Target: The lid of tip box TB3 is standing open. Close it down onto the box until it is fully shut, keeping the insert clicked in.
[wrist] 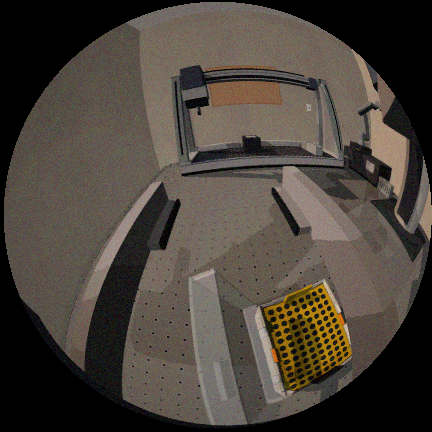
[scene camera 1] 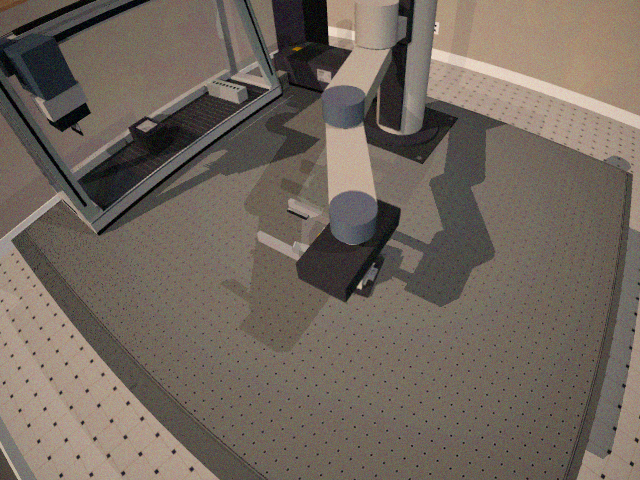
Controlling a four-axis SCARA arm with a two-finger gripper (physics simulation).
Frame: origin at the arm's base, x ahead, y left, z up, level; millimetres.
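Where they show: gripper, fingertip midpoint: (wrist: pixel 223 184) (scene camera 1: pixel 275 218); arm's base, origin of the base link: (wrist: pixel 402 224) (scene camera 1: pixel 399 127).
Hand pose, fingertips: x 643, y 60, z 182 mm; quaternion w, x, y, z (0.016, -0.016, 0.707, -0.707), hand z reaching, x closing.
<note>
Things, the pixels of their top centre, and the offset from my fingertips. "spot": a spot on its surface instead.
- dark block, surface spot: (scene camera 1: pixel 146 129) spot: dx -100, dy -616, dz -49 mm
- pale rack, surface spot: (scene camera 1: pixel 227 90) spot: dx -417, dy -593, dz -78 mm
- black case, surface spot: (scene camera 1: pixel 310 64) spot: dx -678, dy -433, dz -61 mm
Tip box TB3 (scene camera 1: pixel 368 276) (wrist: pixel 264 345) stands on the dotted floor, mostly hidden under the gripper body in the scene view. Its yellow insert (wrist: pixel 309 336) sits inside the rim, with orange clips at two sides; whether it is fully clicked in I cannot tell. The pale, see-through lid (scene camera 1: pixel 299 247) (wrist: pixel 209 340) stands up beside the box, left of it in the wrist view. My gripper (scene camera 1: pixel 291 227) (wrist: pixel 223 184) is shut, with a gap remaining between its two long fingers and nothing held. The fingertips reach out past the box; contact with the lid cannot be told.
A grey gantry frame (scene camera 1: pixel 155 180) (wrist: pixel 260 164) stands at the back left, with a dark block (scene camera 1: pixel 146 129) (wrist: pixel 251 143) and a pale rack (scene camera 1: pixel 227 90) on its deck. A black case (scene camera 1: pixel 310 64) (wrist: pixel 369 162) stands beside the arm's column (scene camera 1: pixel 417 67).
</note>
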